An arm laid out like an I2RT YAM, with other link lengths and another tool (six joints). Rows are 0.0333 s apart.
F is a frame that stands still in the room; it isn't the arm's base.
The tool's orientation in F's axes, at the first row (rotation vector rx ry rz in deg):
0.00 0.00 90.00
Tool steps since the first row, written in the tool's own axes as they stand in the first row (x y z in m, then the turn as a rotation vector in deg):
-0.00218 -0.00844 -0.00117 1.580 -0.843 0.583
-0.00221 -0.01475 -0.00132 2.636 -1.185 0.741
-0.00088 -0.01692 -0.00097 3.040 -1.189 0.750
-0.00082 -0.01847 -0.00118 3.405 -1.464 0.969
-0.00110 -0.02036 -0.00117 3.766 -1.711 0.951
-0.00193 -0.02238 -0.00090 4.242 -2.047 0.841
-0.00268 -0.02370 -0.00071 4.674 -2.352 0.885
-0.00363 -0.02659 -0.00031 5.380 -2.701 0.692
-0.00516 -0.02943 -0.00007 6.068 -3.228 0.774
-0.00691 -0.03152 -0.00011 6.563 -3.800 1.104
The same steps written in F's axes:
0.00844 -0.00218 -0.00117 0.843 1.580 0.583
0.01475 -0.00221 -0.00132 1.185 2.636 0.741
0.01692 -0.00088 -0.00097 1.189 3.040 0.750
0.01847 -0.00082 -0.00118 1.464 3.405 0.969
0.02036 -0.00110 -0.00117 1.711 3.766 0.951
0.02238 -0.00193 -0.00090 2.047 4.242 0.841
0.02370 -0.00268 -0.00071 2.352 4.674 0.885
0.02659 -0.00363 -0.00031 2.701 5.380 0.692
0.02943 -0.00516 -0.00007 3.228 6.068 0.774
0.03152 -0.00691 -0.00011 3.800 6.563 1.104

